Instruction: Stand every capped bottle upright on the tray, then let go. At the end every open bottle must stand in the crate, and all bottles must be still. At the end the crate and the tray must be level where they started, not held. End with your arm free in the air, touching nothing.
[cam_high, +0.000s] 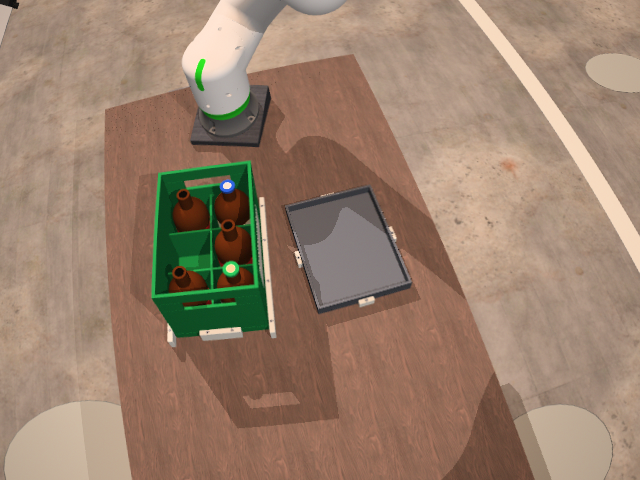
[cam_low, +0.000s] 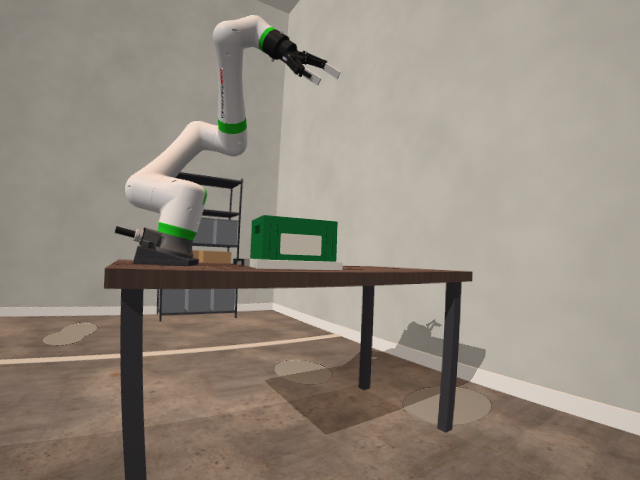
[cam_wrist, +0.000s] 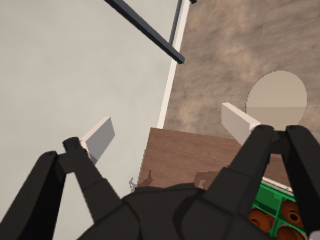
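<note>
Now: hand 580 mm above the green crate, 190 mm to the right of it and 10 mm past it. Round my hand: grey tray (650 mm below, 450 mm to the left, 20 mm ahead); then capped brown bottle (580 mm below, 220 mm to the left, 90 mm ahead).
</note>
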